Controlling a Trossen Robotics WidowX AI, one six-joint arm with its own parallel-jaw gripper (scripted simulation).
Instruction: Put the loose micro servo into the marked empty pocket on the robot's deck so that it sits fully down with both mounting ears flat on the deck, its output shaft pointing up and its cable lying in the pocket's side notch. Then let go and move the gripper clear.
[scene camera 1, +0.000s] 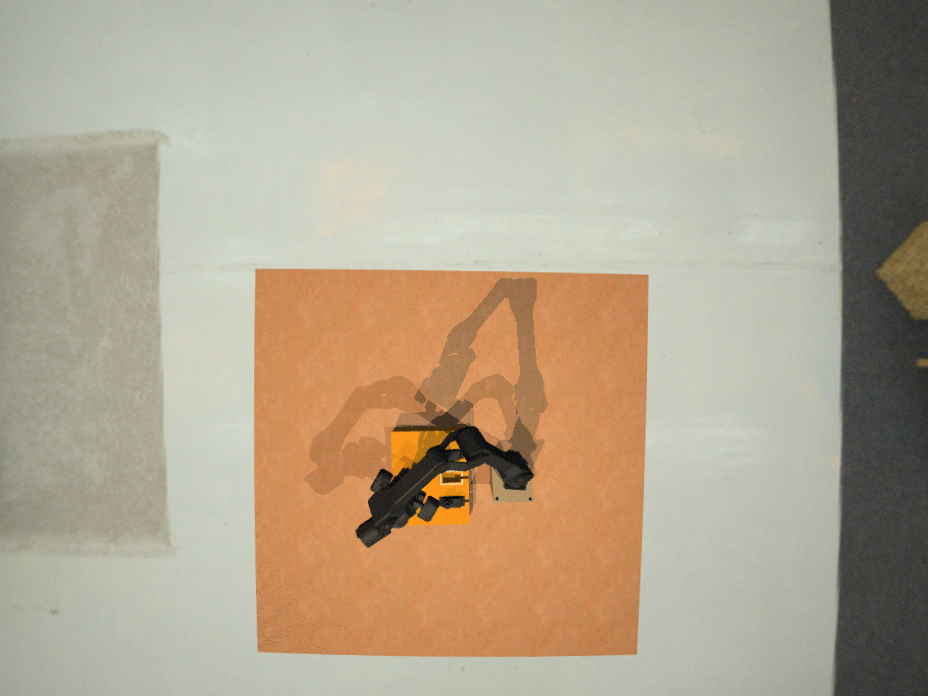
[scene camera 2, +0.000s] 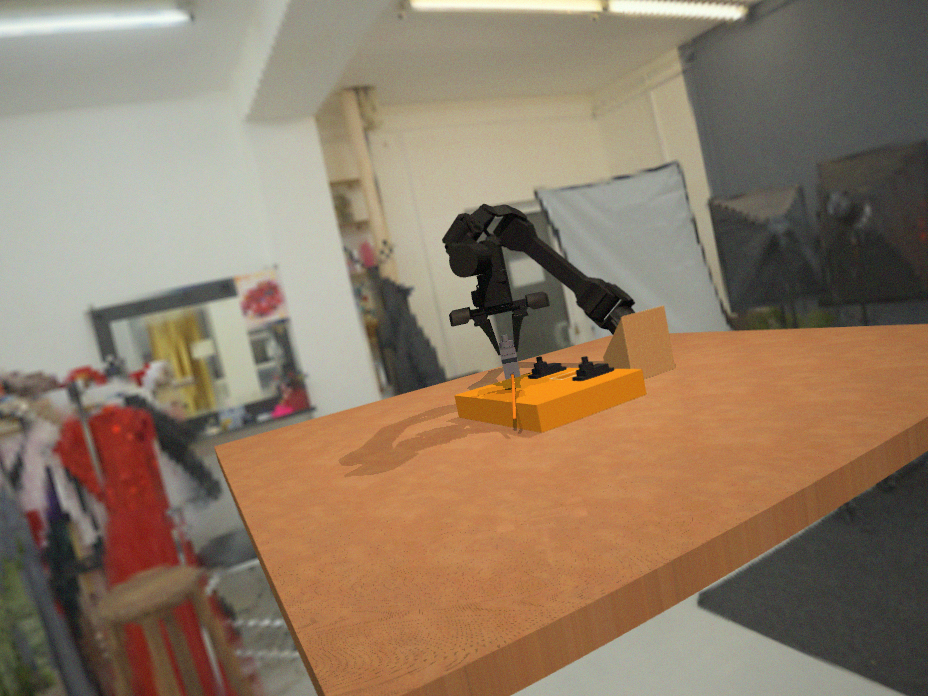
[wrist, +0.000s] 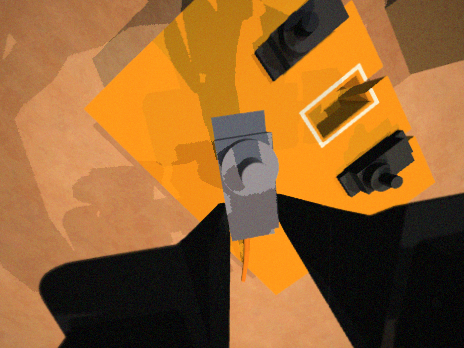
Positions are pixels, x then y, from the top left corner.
Labels:
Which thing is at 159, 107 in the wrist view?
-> An orange deck.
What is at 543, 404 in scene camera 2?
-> An orange deck.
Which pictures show my gripper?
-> Scene camera 1, scene camera 2 and the wrist view: all of them.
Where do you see a grey micro servo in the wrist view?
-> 248, 165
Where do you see a grey micro servo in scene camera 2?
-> At 507, 349

